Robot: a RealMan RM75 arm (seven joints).
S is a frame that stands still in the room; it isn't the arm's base.
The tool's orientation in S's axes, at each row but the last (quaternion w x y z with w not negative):
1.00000 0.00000 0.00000 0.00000
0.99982 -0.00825 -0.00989 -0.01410
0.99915 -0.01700 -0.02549 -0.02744
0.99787 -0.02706 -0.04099 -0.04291
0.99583 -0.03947 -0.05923 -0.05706
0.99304 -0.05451 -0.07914 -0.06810
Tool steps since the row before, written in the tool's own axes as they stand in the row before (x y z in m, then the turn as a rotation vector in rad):
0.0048 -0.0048 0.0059 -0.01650 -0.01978 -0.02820
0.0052 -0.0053 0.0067 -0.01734 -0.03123 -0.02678
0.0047 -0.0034 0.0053 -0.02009 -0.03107 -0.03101
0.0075 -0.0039 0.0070 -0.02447 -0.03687 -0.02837
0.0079 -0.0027 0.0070 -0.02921 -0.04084 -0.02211
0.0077 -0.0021 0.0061 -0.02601 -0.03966 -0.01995
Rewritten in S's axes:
0.0048 -0.0048 0.0059 -0.01650 -0.01978 -0.02820
0.0049 -0.0053 0.0069 -0.01769 -0.03118 -0.02661
0.0042 -0.0035 0.0056 -0.02021 -0.03102 -0.03098
0.0065 -0.0041 0.0078 -0.02528 -0.03627 -0.02843
0.0067 -0.0029 0.0081 -0.03114 -0.03915 -0.02253
0.0063 -0.0023 0.0075 -0.02816 -0.03814 -0.02000

